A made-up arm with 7 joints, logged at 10 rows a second.
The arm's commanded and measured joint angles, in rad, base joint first. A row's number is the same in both.
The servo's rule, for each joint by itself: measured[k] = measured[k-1] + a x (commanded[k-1-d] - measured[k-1]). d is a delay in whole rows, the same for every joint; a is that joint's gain. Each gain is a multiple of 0.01, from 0.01 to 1. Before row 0 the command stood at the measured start. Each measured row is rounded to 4 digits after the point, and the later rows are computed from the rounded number. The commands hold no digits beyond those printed.
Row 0, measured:
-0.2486 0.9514 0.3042 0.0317 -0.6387 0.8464 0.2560
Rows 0 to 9, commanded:
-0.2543 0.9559 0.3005 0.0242 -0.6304 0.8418 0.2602
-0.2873 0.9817 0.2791 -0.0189 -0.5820 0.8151 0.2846
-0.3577 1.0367 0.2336 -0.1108 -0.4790 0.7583 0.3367
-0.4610 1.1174 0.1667 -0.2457 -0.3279 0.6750 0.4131
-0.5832 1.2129 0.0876 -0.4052 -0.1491 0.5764 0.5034
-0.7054 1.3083 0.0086 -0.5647 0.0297 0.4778 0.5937
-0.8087 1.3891 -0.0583 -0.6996 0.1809 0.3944 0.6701
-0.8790 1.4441 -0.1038 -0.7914 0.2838 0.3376 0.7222
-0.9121 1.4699 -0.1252 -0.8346 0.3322 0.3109 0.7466
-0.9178 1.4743 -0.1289 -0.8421 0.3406 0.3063 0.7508
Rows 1 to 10, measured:
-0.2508 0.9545 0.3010 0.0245 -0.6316 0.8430 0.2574
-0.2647 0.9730 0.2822 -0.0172 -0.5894 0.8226 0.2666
-0.3000 1.0163 0.2404 -0.1071 -0.4956 0.7757 0.2904
-0.3612 1.0850 0.1770 -0.2402 -0.3531 0.7022 0.3321
-0.4456 1.1720 0.1001 -0.3986 -0.1797 0.6104 0.3903
-0.5443 1.2647 0.0214 -0.5581 -0.0017 0.5136 0.4595
-0.6448 1.3493 -0.0471 -0.6939 0.1535 0.4266 0.5311
-0.7338 1.4138 -0.0959 -0.7875 0.2643 0.3616 0.5961
-0.8016 1.4519 -0.1211 -0.8327 0.3220 0.3246 0.6473
-0.8458 1.4671 -0.1278 -0.8417 0.3378 0.3112 0.6825
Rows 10 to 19, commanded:
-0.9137 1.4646 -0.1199 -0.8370 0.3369 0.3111 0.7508
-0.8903 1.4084 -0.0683 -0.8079 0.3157 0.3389 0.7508
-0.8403 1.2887 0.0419 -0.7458 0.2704 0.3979 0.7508
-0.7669 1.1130 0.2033 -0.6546 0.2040 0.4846 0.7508
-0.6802 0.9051 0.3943 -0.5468 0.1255 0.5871 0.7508
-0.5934 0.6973 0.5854 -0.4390 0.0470 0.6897 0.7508
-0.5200 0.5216 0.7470 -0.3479 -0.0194 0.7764 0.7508
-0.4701 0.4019 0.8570 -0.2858 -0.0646 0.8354 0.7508
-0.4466 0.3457 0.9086 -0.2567 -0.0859 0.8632 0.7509
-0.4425 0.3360 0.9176 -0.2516 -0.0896 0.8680 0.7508
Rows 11 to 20, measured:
-0.8716 1.4654 -0.1210 -0.8372 0.3370 0.3111 0.7057
-0.8787 1.4266 -0.0757 -0.8091 0.3189 0.3314 0.7210
-0.8641 1.3328 0.0254 -0.7483 0.2777 0.3799 0.7311
-0.8272 1.1833 0.1784 -0.6583 0.2151 0.4563 0.7378
-0.7713 0.9941 0.3641 -0.5513 0.1389 0.5518 0.7422
-0.7037 0.7923 0.5544 -0.4435 0.0608 0.6525 0.7451
-0.6339 0.6082 0.7200 -0.3517 -0.0074 0.7429 0.7470
-0.5717 0.4679 0.8378 -0.2884 -0.0560 0.8104 0.7483
-0.5242 0.3848 0.8987 -0.2580 -0.0814 0.8489 0.7492
-0.4932 0.3516 0.9150 -0.2519 -0.0884 0.8628 0.7497

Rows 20 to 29, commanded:
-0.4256 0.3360 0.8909 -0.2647 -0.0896 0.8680 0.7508
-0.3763 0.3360 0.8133 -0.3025 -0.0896 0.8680 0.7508
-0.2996 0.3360 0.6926 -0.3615 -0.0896 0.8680 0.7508
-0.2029 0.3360 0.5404 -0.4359 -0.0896 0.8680 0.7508
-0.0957 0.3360 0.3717 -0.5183 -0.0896 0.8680 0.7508
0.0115 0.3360 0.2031 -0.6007 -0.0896 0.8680 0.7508
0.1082 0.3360 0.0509 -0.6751 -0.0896 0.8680 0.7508
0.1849 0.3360 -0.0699 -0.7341 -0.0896 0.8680 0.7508
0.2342 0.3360 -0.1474 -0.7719 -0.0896 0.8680 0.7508
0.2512 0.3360 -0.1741 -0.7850 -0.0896 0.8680 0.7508
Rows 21 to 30, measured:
-0.4675 0.3410 0.8943 -0.2642 -0.0894 0.8666 0.7501
-0.4328 0.3376 0.8246 -0.3010 -0.0896 0.8676 0.7503
-0.3822 0.3365 0.7111 -0.3591 -0.0896 0.8679 0.7505
-0.3141 0.3362 0.5643 -0.4328 -0.0896 0.8680 0.7506
-0.2311 0.3361 0.3987 -0.5149 -0.0896 0.8680 0.7507
-0.1389 0.3360 0.2305 -0.5973 -0.0896 0.8680 0.7507
-0.0450 0.3360 0.0760 -0.6720 -0.0896 0.8680 0.7507
0.0424 0.3360 -0.0495 -0.7316 -0.0896 0.8680 0.7507
0.1153 0.3360 -0.1337 -0.7703 -0.0896 0.8680 0.7507
0.1669 0.3360 -0.1684 -0.7844 -0.0896 0.8680 0.7507

